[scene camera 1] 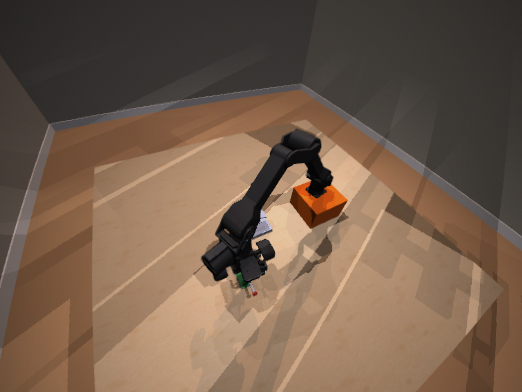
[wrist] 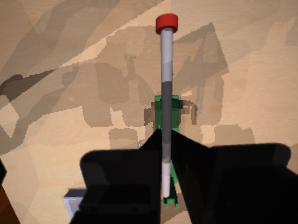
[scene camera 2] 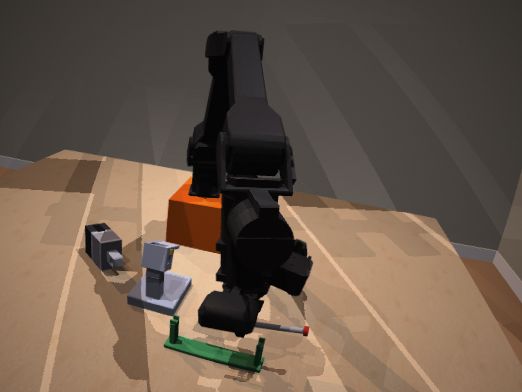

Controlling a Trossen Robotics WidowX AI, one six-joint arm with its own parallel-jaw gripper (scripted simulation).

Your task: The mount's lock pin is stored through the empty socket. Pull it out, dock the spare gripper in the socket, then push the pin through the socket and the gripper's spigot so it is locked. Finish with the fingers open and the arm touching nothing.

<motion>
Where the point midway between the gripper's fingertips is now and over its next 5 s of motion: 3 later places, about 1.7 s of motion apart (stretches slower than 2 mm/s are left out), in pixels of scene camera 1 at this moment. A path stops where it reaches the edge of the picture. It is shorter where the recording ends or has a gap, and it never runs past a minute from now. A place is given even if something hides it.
The gripper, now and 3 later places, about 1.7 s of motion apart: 244, 271; 236, 259; 236, 260; 238, 245
</motion>
